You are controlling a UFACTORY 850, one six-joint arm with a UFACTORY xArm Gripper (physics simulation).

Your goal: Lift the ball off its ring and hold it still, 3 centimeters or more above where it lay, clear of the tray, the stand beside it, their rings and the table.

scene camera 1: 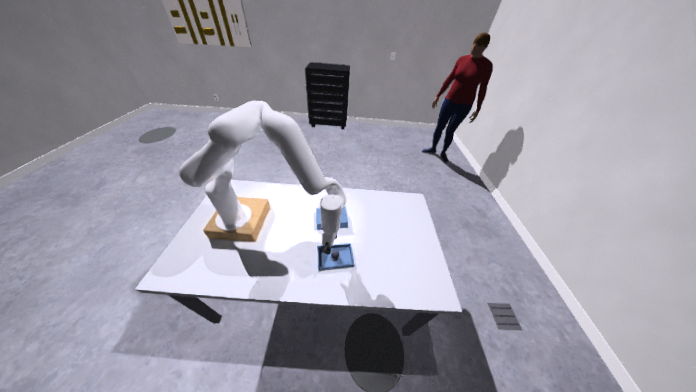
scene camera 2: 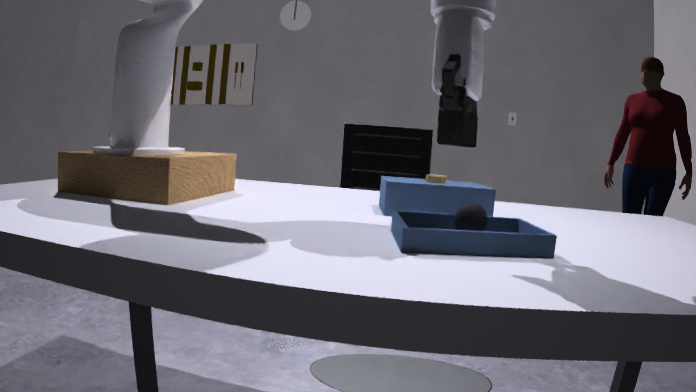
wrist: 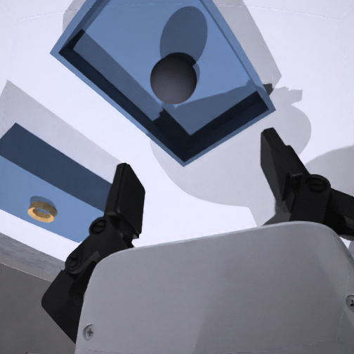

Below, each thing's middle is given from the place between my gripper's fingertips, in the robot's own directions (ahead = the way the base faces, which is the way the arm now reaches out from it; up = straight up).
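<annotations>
From my hand, the dark ball (scene camera 2: 471, 216) is 9 cm below and 2 cm ahead. The blue tray (scene camera 2: 414, 232) is 11 cm below my hand and 2 cm ahead of it. As for the blue stand (scene camera 2: 434, 194), I find it 9 cm below my hand, 25 cm to the left of it and 4 cm behind it.
</annotations>
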